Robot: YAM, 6 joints.
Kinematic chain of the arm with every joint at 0, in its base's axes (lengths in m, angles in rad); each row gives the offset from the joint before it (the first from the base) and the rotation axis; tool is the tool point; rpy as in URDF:
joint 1: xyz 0 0 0.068 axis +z
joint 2: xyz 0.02 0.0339 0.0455 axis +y
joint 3: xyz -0.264 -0.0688 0 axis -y
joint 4: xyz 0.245 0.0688 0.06 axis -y
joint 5: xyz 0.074 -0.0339 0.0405 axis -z
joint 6: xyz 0.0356 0 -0.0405 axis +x
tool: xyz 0 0 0 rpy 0 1.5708 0
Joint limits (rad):
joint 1: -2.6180..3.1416
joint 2: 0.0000..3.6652
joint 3: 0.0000..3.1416
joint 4: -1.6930..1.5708
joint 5: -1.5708..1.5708
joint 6: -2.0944..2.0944
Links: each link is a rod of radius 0.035 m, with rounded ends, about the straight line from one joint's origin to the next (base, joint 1, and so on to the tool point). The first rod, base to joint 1, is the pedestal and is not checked.
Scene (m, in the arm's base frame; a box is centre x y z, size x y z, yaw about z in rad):
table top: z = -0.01
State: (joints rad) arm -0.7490 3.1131 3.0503 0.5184 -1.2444 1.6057
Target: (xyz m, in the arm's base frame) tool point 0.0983 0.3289 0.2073
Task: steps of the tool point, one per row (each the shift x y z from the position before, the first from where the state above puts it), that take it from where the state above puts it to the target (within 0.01 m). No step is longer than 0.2 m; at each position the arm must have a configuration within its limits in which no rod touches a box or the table.
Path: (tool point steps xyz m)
1: 0.0892 0.1421 0.0132
2: 0.0326 0.1640 0.0106
3: -0.0277 0.1618 0.0068
4: -0.0812 0.1361 0.0021
5: -0.1192 0.0920 -0.0033
6: -0.1355 0.0382 -0.0094
7: -0.1288 -0.0154 -0.0158

